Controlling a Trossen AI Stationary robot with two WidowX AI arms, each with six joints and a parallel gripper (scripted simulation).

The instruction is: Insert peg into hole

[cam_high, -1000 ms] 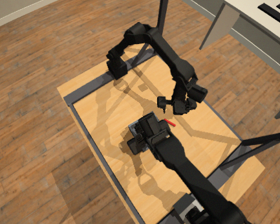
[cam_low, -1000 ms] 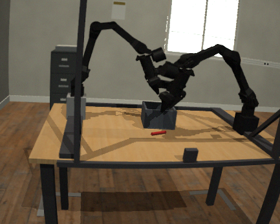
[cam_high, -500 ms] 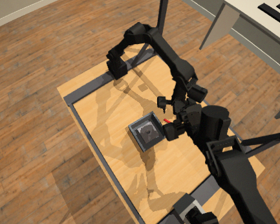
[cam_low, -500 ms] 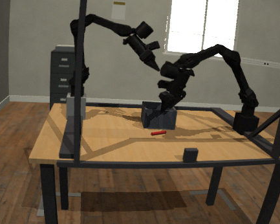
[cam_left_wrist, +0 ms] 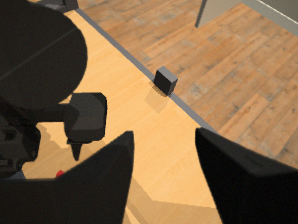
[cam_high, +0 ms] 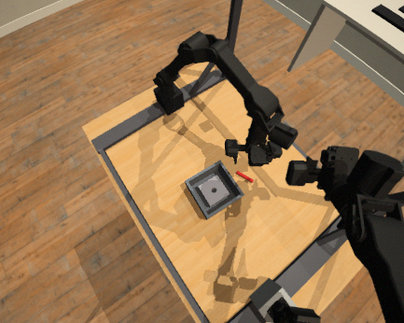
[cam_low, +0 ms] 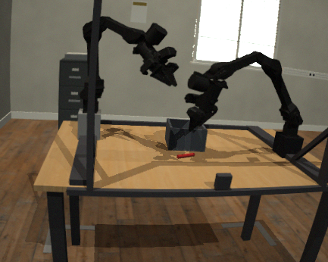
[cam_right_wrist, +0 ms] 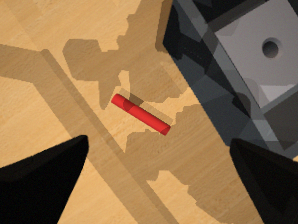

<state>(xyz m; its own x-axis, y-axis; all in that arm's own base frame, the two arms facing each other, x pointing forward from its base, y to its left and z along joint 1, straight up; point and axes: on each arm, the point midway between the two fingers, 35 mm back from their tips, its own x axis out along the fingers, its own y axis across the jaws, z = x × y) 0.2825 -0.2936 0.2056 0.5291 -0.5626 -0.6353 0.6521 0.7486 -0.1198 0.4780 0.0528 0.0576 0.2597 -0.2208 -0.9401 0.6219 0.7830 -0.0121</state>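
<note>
My left gripper is now 320 mm above the red peg, 100 mm to the left of it and 90 mm short of it. Round my left hand: plate 280 mm below, 240 mm ahead, 100 mm to the right; grey box 300 mm below, 240 mm ahead, 100 mm to the right.
</note>
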